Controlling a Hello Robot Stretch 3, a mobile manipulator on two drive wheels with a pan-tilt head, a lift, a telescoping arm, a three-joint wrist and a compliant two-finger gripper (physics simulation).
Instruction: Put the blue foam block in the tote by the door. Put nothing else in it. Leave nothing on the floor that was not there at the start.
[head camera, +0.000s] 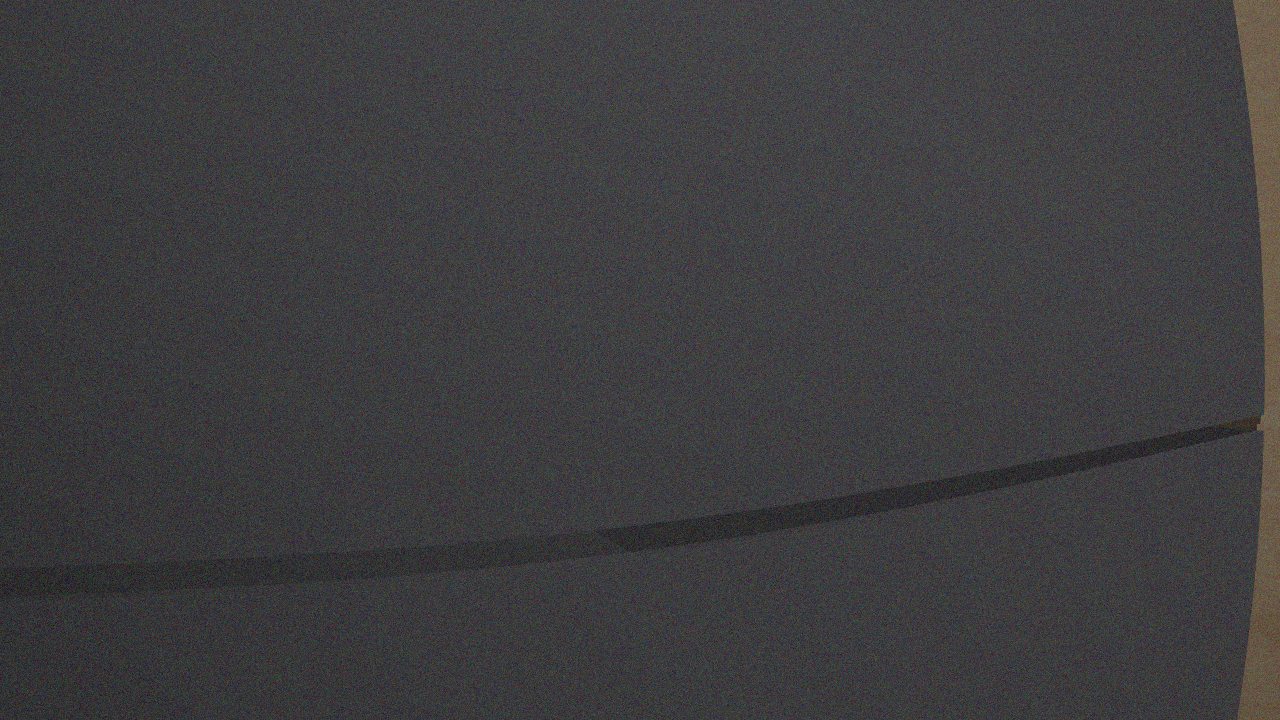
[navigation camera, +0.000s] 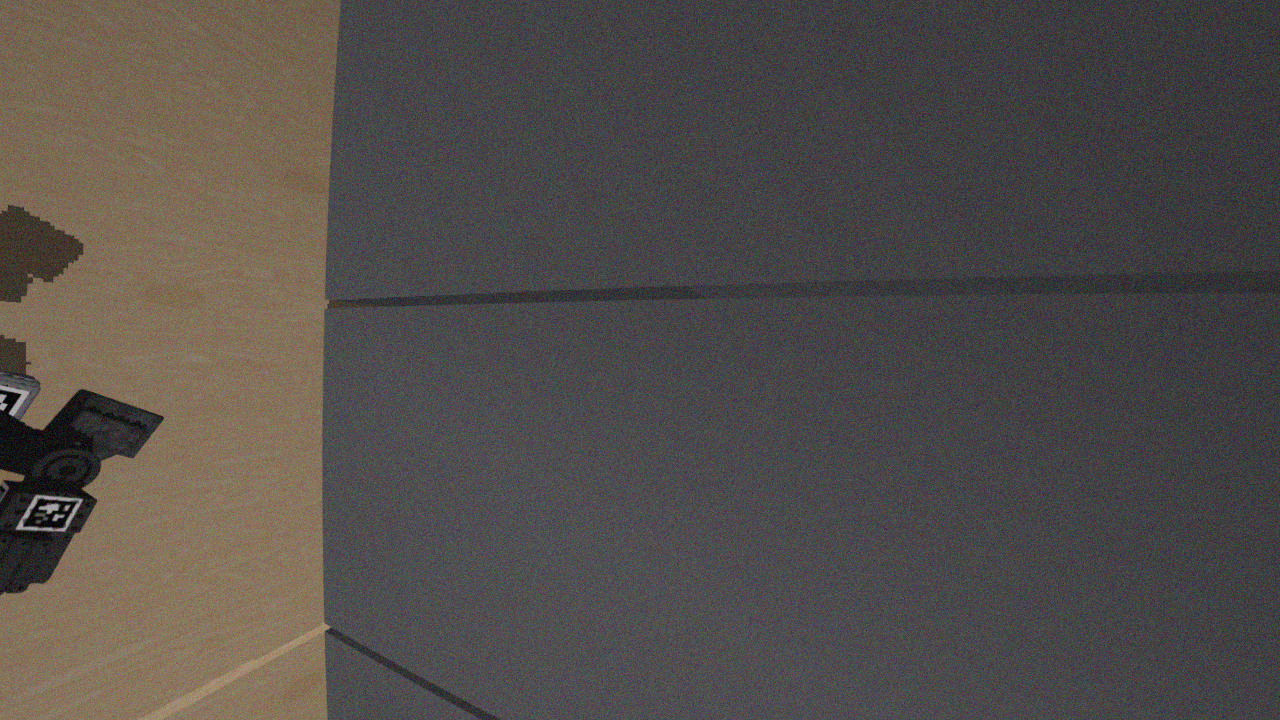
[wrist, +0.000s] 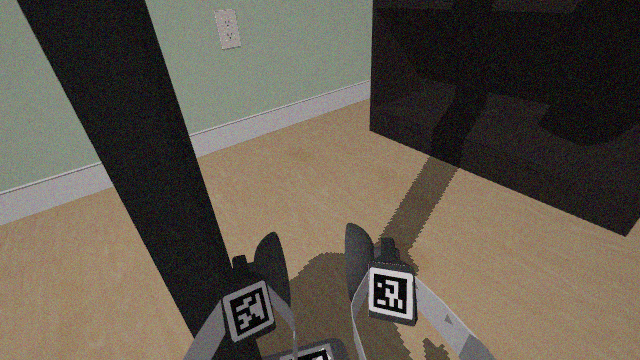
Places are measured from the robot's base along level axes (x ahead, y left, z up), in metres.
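Where they show: gripper, fingertip midpoint: (wrist: 314, 252).
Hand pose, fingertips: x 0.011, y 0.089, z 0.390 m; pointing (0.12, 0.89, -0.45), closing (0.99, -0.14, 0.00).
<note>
Each offset is from my fingertips to the top centre of the thing. "spot": to the spot under its first point.
My gripper (wrist: 314, 252) shows at the bottom of the wrist view. Its two dark fingertips stand apart with floor and shadow between them, so it is open and empty. The blue foam block and the tote do not show in any view, and neither does the door for certain. Part of my wrist, with black and white markers, shows at the left edge of the navigation view.
A large dark grey panelled surface (head camera: 626, 268) (navigation camera: 805, 447) fills most of the head and navigation views. In the wrist view a black box-like piece {spot: dx +0.725, dy +0.620, dz -0.290 m} (wrist: 500, 125) stands at the right, my black mast (wrist: 135, 150) at the left, and a green wall (wrist: 300, 50) with an outlet {dx -0.050, dy +1.055, dz +0.067 m} (wrist: 228, 29) behind.
</note>
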